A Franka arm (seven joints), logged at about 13 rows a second.
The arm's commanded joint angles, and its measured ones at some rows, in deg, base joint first. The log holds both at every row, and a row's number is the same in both.
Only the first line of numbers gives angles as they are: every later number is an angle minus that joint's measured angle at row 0.
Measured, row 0:
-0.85 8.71 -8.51 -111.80 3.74 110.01 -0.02
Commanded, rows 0 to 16:
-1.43 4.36 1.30 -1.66 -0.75 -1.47 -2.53
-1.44 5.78 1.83 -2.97 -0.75 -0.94 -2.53
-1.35 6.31 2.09 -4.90 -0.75 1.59 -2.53
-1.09 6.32 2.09 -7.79 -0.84 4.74 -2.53
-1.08 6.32 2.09 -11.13 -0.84 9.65 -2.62
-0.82 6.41 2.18 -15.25 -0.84 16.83 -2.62
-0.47 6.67 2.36 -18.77 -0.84 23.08 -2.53
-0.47 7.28 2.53 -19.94 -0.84 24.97 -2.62
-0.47 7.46 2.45 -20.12 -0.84 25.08 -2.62
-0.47 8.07 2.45 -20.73 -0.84 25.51 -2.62
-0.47 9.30 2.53 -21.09 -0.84 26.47 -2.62
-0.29 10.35 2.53 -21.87 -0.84 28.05 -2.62
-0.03 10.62 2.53 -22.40 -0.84 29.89 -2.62
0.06 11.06 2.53 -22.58 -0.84 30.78 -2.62
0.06 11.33 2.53 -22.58 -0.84 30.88 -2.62
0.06 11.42 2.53 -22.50 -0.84 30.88 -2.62
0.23 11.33 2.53 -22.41 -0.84 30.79 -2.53
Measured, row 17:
0.08 11.69 2.45 -22.20 -0.05 30.19 -2.28
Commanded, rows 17 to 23:
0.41 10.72 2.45 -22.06 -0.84 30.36 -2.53
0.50 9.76 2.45 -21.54 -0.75 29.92 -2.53
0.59 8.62 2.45 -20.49 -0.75 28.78 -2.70
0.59 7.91 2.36 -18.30 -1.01 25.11 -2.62
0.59 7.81 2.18 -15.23 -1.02 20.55 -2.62
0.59 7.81 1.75 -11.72 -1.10 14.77 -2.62
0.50 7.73 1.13 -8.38 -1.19 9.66 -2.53
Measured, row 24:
0.39 8.70 2.27 -14.27 -0.11 18.65 -2.38
